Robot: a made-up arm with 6 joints.
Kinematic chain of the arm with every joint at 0, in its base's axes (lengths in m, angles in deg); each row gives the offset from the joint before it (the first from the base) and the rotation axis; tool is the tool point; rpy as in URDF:
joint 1: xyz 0 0 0.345 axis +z
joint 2: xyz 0 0 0 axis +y
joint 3: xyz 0.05 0 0.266 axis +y
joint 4: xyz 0.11 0 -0.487 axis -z
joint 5: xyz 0 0 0 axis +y
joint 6: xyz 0.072 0 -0.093 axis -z
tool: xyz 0 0 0 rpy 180 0 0
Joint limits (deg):
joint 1: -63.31..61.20
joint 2: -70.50..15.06
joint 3: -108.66..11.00
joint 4: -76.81..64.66
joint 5: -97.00..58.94
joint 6: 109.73..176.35
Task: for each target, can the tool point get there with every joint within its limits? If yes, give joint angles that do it. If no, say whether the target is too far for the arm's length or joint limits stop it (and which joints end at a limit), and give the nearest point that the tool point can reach.
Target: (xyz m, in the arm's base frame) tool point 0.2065 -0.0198 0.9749
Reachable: yes | joints -0.85 -59.21 -61.80 14.37 2.79 139.86
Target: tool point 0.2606 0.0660 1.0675
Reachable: yes | joints 21.79 -35.21 -91.02 35.16 6.22 140.56
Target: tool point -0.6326 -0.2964 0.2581
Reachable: no: joint limits stop it (at a limit: joint 1, joint 2, joint 3, joint 4) | nearest point -0.0670 -0.0980 0.1040 | short by 0.619 m
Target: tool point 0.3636 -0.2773 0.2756
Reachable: yes | joints -48.26 -12.59 -24.32 -58.93 -21.62 159.06
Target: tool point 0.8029 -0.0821 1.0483
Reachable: no: too far | nearest point 0.6204 -0.0634 0.8884 | short by 0.243 m
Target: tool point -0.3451 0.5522 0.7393
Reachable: no: joint limits stop it (at a limit: joint 2, joint 3) | nearest point -0.2288 0.3662 0.9000 | short by 0.272 m
